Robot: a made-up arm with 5 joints. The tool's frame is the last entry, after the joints.
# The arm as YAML. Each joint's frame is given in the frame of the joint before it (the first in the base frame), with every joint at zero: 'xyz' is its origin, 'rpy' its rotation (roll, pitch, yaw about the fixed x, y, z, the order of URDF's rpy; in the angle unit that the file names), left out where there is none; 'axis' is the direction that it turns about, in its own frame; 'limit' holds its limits. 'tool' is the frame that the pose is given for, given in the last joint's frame.
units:
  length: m
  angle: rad
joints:
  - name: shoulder
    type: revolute
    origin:
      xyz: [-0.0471, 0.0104, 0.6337]
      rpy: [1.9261, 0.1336, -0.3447]
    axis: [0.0, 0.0, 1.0]
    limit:
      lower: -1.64
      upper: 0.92
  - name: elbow
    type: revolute
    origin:
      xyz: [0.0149, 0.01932, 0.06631]
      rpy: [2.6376, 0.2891, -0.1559]
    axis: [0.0, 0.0, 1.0]
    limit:
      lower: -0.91
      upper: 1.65
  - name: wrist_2
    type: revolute
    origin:
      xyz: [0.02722, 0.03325, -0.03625]
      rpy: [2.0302, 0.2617, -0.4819]
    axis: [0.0, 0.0, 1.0]
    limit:
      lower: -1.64
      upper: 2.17
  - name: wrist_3
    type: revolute
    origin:
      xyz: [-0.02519, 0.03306, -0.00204]
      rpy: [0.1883, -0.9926, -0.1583]
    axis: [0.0, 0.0, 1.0]
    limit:
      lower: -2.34
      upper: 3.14
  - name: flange
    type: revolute
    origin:
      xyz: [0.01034, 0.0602, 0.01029]
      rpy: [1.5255, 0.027, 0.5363]
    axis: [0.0, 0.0, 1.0]
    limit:
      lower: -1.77
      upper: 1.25
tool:
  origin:
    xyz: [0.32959, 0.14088, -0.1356]
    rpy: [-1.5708, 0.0, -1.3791]
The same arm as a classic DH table. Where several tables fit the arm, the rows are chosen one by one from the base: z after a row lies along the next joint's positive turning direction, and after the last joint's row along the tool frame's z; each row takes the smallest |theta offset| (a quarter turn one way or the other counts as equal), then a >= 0, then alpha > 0; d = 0 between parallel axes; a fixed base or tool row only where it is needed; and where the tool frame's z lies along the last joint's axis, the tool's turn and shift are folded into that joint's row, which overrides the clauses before.
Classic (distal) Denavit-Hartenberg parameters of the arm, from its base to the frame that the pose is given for. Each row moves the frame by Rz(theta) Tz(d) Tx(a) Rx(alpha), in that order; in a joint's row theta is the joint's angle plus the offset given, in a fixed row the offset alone. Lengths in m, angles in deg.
base (fixed): a -0.0475, alpha 110.17, d 0.6368, theta_offset -22.58
shoulder: a 0.0006, alpha 147.06, d 0.0377, theta_offset -44.42
elbow: a 0.0033, alpha 115.36, d -0.1014, theta_offset -66.53
wrist_2: a 0.0346, alpha -57.53, d -0.0641, theta_offset 77.11
wrist_3: a 0.0397, alpha 87.41, d 0.0396, theta_offset -66.17
flange: a -0.0755, alpha -90, d -0.1821, theta_offset -80.56
tool (fixed): a 0, alpha 0, d 0.3504, theta_offset 0
Joint limits (deg, base to tool): -93.97..52.71 -52.14..94.54 -93.97..124.33 -134.07..179.91 -101.41..71.62

